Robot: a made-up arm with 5 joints.
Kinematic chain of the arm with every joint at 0, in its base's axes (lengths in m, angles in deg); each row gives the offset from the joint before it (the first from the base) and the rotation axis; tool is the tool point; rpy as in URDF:
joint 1: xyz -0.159 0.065 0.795 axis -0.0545 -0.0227 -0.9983
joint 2: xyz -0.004 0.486 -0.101 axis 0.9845 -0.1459 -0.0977
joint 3: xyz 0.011 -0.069 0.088 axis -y
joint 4: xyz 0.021 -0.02 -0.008 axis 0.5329 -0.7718 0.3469
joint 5: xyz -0.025 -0.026 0 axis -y
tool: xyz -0.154 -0.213 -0.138 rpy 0 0 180
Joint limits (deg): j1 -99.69..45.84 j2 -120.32..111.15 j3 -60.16..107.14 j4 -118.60..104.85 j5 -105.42..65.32
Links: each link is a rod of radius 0.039 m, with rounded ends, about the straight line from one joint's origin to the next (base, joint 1, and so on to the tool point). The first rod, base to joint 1, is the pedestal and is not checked.
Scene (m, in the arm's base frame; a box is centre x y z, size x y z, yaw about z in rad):
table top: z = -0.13
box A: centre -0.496 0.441 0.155 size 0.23 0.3 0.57 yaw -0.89
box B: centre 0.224 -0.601 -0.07 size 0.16 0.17 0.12 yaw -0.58
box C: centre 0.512 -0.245 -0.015 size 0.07 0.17 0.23 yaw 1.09
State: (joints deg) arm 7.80 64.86 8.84 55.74 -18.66
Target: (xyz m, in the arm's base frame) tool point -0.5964 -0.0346 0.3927
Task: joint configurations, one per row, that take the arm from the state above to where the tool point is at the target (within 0.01 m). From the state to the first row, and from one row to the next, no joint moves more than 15 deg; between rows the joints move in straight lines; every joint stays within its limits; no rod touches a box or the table.
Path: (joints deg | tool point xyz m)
1: -0.77 74.12 -4.96 59.85 -12.25 | -0.0711 0.6752 0.4091
2: -9.33 83.38 -18.76 63.97 -5.84 | -0.2001 0.7482 0.4614
3: -17.90 92.63 -32.56 68.08 0.58 | -0.3476 0.7756 0.5282
4: -26.46 101.89 -46.36 72.20 6.99 | -0.4973 0.7521 0.6021
5: -35.03 111.15 -60.16 76.31 13.40 | -0.6334 0.6795 0.6749
6: -46.84 99.66 -49.16 63.40 1.32 | -0.7536 0.5348 0.5584
7: -58.65 88.18 -38.17 50.49 -10.77 | -0.7883 0.3383 0.4559
8: -70.46 76.69 -27.17 37.58 -22.85 | -0.7285 0.1338 0.3946
9: -82.27 65.20 -16.17 24.67 -34.93 | -0.5964 -0.0346 0.3927

